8 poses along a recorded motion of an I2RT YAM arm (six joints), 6.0 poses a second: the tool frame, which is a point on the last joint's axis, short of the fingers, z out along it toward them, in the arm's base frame.
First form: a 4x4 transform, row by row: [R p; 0 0 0 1], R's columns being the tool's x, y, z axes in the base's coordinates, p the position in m. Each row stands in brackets.
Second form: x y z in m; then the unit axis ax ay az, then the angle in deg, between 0 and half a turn. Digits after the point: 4 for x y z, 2 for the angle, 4 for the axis.
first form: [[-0.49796, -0.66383, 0.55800, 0.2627], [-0.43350, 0.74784, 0.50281, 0.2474], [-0.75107, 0.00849, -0.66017, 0.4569], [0, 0, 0, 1]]
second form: 0.2627, 0.2474, 0.4569, -0.3486, 0.9231, 0.1624, 134.84
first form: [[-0.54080, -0.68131, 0.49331, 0.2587], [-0.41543, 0.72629, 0.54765, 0.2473], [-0.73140, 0.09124, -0.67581, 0.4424], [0, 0, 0, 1]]
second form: 0.2587, 0.2473, 0.4424, -0.3422, 0.9182, 0.1993, 138.17
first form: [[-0.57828, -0.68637, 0.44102, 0.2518], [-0.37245, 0.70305, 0.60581, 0.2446], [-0.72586, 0.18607, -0.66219, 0.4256], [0, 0, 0, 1]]
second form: 0.2518, 0.2446, 0.4256, -0.3281, 0.9122, 0.2454, 140.24
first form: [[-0.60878, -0.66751, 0.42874, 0.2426], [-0.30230, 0.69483, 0.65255, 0.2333], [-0.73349, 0.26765, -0.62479, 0.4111], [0, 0, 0, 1]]
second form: 0.2426, 0.2333, 0.4111, -0.3013, 0.9097, 0.2859, 140.30
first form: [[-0.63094, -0.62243, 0.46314, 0.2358], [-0.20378, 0.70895, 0.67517, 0.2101], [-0.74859, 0.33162, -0.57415, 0.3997], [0, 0, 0, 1]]
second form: 0.2358, 0.2101, 0.3997, -0.2588, 0.9130, 0.3154, 138.42
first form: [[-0.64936, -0.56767, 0.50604, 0.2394], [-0.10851, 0.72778, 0.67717, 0.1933], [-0.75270, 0.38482, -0.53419, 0.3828], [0, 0, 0, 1]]
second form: 0.2394, 0.1933, 0.3828, -0.2132, 0.9179, 0.3348, 136.71
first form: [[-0.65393, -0.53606, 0.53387, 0.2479], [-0.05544, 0.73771, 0.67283, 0.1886], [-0.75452, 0.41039, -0.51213, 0.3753], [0, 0, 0, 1]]
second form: 0.2479, 0.1886, 0.3753, -0.1875, 0.9203, 0.3433, 135.58
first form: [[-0.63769, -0.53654, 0.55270, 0.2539], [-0.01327, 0.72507, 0.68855, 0.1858], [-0.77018, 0.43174, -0.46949, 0.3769], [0, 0, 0, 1]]
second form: 0.2539, 0.1858, 0.3769, -0.1776, 0.9151, 0.3620, 133.71
